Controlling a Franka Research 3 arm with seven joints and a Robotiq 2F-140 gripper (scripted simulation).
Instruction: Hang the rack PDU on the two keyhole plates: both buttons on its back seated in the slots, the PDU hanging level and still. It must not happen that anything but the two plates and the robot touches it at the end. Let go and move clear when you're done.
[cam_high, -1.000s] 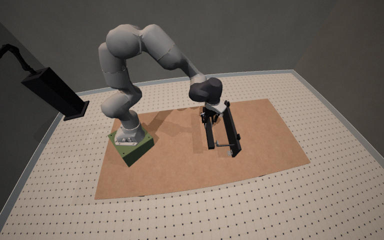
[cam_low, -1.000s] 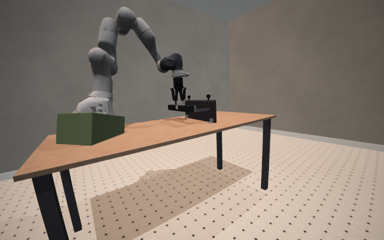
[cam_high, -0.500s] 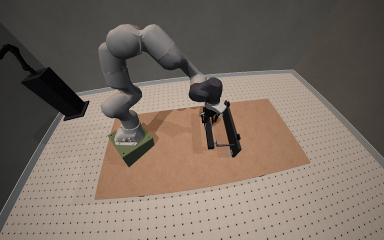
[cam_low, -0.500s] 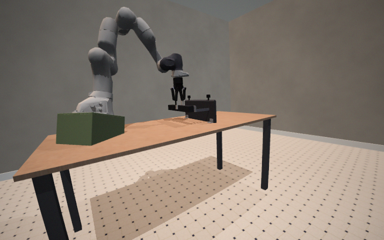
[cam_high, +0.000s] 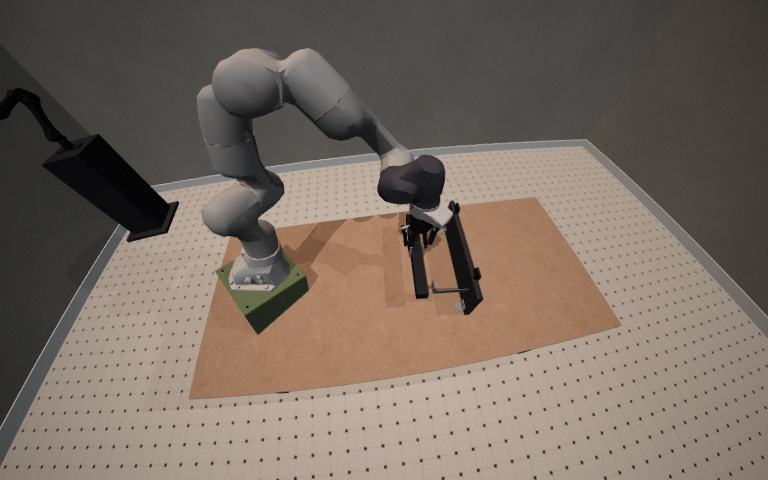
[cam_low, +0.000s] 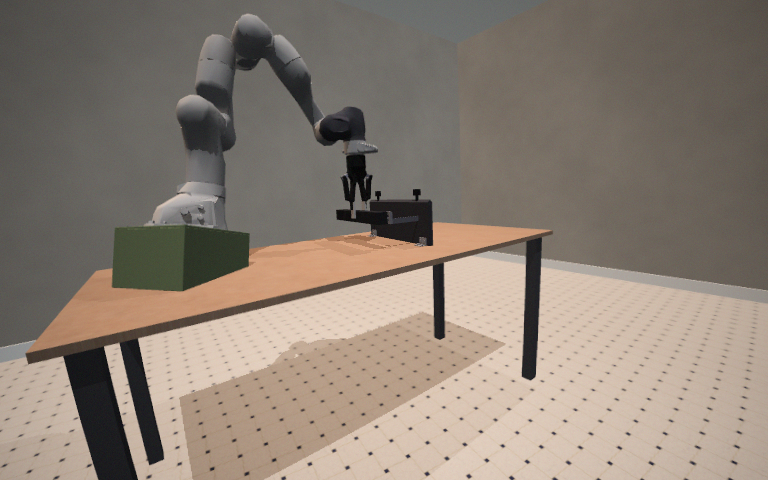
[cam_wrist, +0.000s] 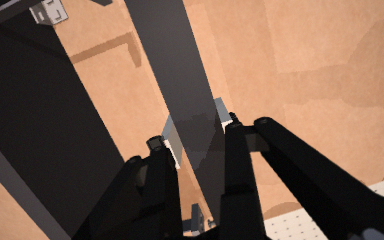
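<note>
My hand is 2 cm short of the rack PDU and 2 cm above it. From my hand the other things lie so: black upright panel (18 cm ahead, 4 cm to the right, 6 cm below).
</note>
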